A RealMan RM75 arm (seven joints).
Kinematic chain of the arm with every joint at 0, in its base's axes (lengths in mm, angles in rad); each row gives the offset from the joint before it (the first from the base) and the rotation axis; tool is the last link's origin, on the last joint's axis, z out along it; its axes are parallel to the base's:
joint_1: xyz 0 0 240.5 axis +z
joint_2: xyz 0 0 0 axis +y
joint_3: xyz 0 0 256 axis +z
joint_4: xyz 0 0 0 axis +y
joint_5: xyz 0 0 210 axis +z
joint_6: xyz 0 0 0 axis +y
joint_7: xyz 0 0 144 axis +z
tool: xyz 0 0 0
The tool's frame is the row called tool.
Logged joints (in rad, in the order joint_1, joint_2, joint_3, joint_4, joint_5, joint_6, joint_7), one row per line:
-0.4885, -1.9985, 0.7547, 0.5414, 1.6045, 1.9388, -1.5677
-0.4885, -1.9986, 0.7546, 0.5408, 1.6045, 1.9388, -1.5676
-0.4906, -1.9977, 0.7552, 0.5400, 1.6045, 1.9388, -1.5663
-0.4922, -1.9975, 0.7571, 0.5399, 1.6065, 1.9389, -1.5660
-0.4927, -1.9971, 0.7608, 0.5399, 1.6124, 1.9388, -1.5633
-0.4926, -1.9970, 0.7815, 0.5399, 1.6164, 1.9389, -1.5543
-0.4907, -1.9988, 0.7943, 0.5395, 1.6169, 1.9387, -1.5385
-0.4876, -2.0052, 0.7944, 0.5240, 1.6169, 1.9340, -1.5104
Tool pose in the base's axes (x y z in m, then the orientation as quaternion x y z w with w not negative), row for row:
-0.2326, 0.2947, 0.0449, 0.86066, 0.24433, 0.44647, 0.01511
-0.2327, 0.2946, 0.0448, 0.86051, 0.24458, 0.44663, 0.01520
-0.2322, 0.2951, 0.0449, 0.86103, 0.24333, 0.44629, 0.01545
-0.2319, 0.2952, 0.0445, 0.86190, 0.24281, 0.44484, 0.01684
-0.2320, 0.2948, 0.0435, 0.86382, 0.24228, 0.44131, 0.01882
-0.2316, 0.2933, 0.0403, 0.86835, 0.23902, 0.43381, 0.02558
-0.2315, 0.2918, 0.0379, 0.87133, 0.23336, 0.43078, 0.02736
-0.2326, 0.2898, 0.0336, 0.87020, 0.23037, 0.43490, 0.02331
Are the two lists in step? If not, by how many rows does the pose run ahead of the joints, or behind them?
They are in step.
